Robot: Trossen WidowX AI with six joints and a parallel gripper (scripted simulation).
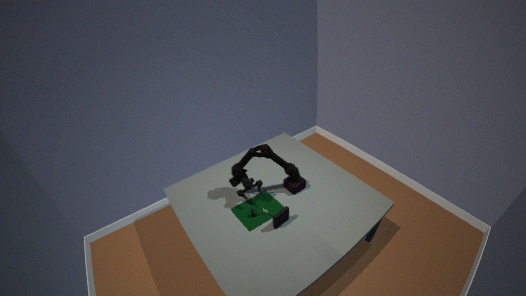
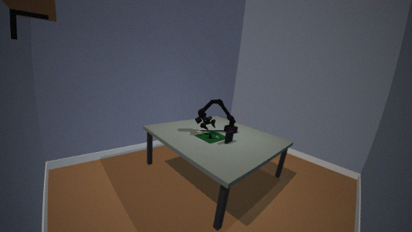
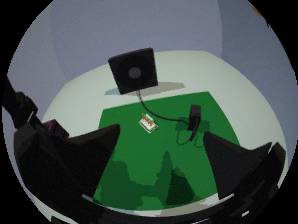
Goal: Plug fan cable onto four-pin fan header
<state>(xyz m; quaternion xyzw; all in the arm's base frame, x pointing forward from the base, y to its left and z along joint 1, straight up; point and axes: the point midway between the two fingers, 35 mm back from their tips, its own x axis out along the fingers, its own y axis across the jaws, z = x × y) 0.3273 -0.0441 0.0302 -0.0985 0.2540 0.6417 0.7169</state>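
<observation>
Right now my gripper tip is 6 cm short of the dark plug, 6 cm above it and 5 cm to the right of it. Round my gripper tip: black square fan: 21 cm to the left, 5 cm behind, 2 cm below; then green board: 10 cm below, 3 cm to the left, 1 cm ahead.
</observation>
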